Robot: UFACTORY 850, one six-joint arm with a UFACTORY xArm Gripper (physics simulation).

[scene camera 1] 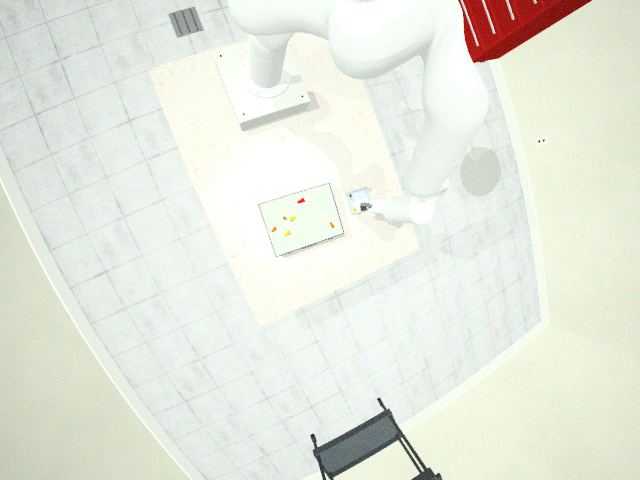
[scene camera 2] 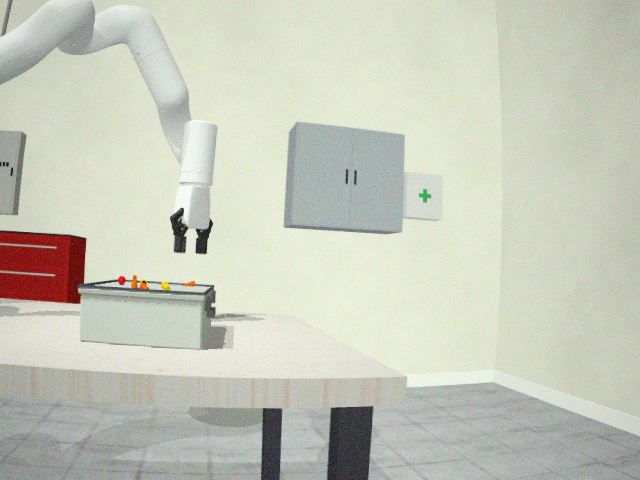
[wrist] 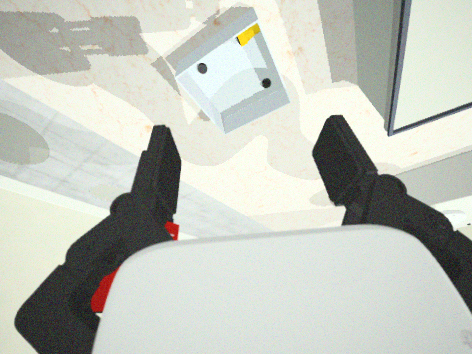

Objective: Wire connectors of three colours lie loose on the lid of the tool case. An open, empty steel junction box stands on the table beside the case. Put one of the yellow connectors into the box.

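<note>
The steel junction box [scene camera 1: 363, 194] [wrist: 257, 107] stands open on the table beside the tool case. A yellow connector [scene camera 1: 355, 209] [wrist: 248, 35] lies inside it, in a corner against the walls. My gripper [scene camera 1: 366, 206] [scene camera 2: 190, 252] [wrist: 248, 138] is open, with nothing between its fingers, and hangs above the box. Two more yellow connectors [scene camera 1: 293, 218] [scene camera 1: 287, 234] lie on the case lid [scene camera 1: 312, 232] [wrist: 440, 65]. The box does not show in scene camera 2, where the case [scene camera 2: 139, 320] is in front.
On the lid also lie a red connector [scene camera 1: 301, 200] [scene camera 2: 121, 280] and orange ones [scene camera 1: 284, 218] [scene camera 1: 274, 229] [scene camera 1: 332, 225]. The arm's base plate [scene camera 1: 232, 93] is at the rear of the table [scene camera 1: 268, 294] [scene camera 2: 310, 356]. A red cabinet [scene camera 1: 485, 46] [scene camera 2: 77, 268] stands beyond the table.
</note>
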